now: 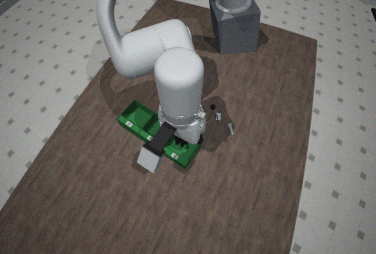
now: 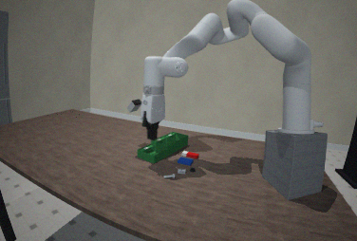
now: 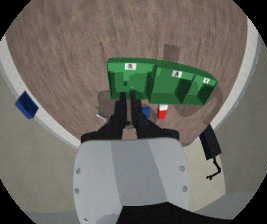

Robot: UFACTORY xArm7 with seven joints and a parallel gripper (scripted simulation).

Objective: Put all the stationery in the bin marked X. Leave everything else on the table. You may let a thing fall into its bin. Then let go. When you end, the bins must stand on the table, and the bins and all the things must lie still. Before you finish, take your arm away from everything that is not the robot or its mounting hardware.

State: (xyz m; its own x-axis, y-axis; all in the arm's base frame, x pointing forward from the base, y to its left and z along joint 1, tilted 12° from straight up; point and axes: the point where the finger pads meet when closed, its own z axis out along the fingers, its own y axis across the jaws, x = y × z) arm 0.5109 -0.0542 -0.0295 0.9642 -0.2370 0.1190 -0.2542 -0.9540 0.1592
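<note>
Now: hand 140 mm past the red block, 90 mm above it and 70 mm to the left of it. The rest, counted from my hand: white-grey piece (130 mm behind, 90 mm below, 80 mm to the left); then blue block (130 mm behind, 90 mm below); then green three-compartment bin (80 mm to the right, 70 mm below, 30 mm behind).
</note>
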